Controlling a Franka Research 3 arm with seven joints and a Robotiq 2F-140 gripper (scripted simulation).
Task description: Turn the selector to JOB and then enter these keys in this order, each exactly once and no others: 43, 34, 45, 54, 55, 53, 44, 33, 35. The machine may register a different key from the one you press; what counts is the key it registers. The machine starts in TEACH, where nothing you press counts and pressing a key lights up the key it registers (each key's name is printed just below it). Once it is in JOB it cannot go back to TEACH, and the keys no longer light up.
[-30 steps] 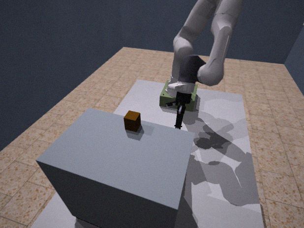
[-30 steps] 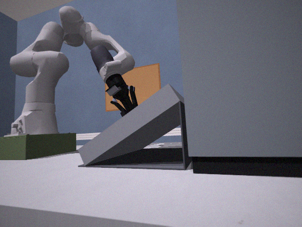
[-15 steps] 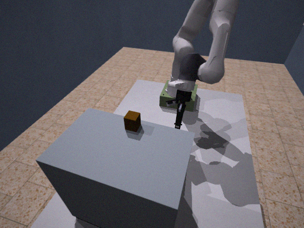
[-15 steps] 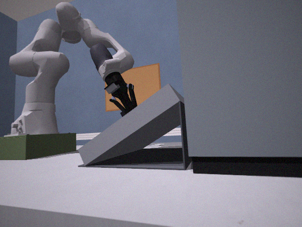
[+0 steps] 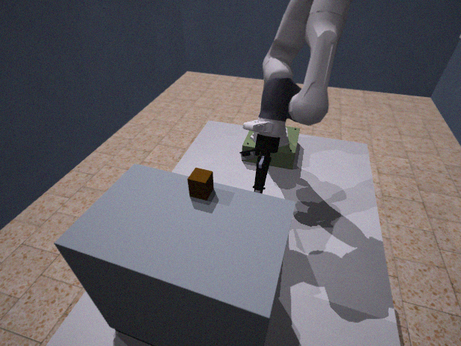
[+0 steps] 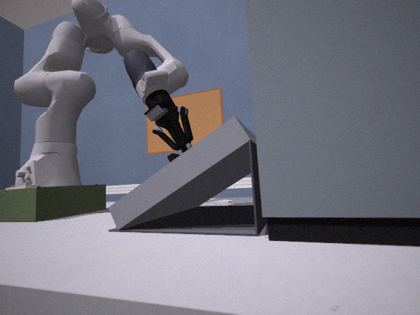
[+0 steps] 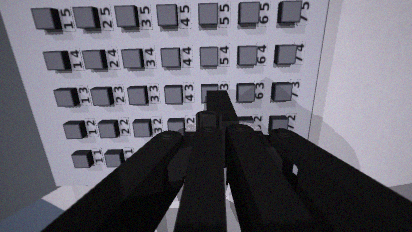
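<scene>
The key 53 lies 60 mm below my hand and 40 mm ahead of it. From my hand the other things lie so: key 62: 70 mm below, 30 mm to the left, 10 mm ahead; key 54: 60 mm below, 40 mm to the right, 40 mm ahead; key 43: 70 mm ahead, 40 mm below.
</scene>
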